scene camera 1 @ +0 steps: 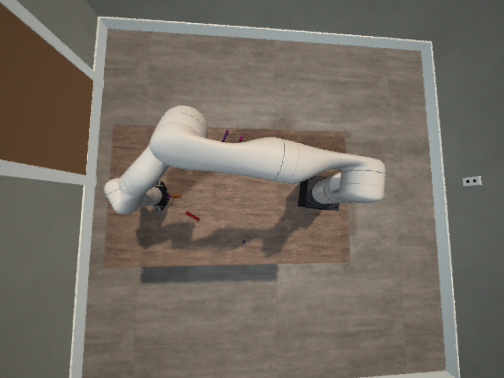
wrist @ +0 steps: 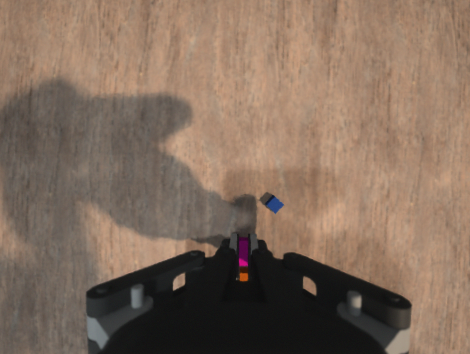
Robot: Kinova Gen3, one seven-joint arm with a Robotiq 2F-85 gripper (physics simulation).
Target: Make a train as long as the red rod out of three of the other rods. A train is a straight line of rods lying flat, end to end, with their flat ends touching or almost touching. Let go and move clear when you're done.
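Seen in the pictures: gripper, between the fingertips: [scene camera 1: 168,196] [wrist: 243,244]; arm's base, origin of its link: [scene camera 1: 323,192].
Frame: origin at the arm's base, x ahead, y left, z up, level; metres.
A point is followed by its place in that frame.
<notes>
My gripper [scene camera 1: 167,196] {x 0.677, y 0.051, z -0.180 m} [wrist: 243,244] {x 0.677, y 0.051, z -0.180 m} points down at the left part of the brown mat, shut on a magenta rod [wrist: 243,255] {x 0.672, y 0.051, z -0.170 m}. The orange rod [scene camera 1: 176,196] {x 0.636, y 0.049, z -0.172 m} [wrist: 243,277] {x 0.653, y 0.049, z -0.172 m} lies right beside the gripper in the scene view, in line with the held rod in the wrist view. Whether their ends touch, and how high the held rod is, I cannot tell. The red rod [scene camera 1: 193,216] {x 0.549, y 0.139, z -0.173 m} lies slanted to the lower right of the gripper. A purple rod [scene camera 1: 225,135] {x 0.427, y -0.268, z -0.173 m} and another magenta piece [scene camera 1: 241,138] {x 0.347, y -0.260, z -0.172 m} lie at the upper edge, partly hidden by the arm.
A small blue block [wrist: 274,204] {x 0.715, y 0.029, z -0.172 m} lies near the fingertips in the wrist view. Another small blue block [scene camera 1: 243,242] {x 0.305, y 0.249, z -0.172 m} lies near the lower middle of the mat [scene camera 1: 300,250]. The robot's black base [scene camera 1: 306,195] {x 0.065, y 0.016, z -0.014 m} stands at the right, and the arm spans the upper mat.
</notes>
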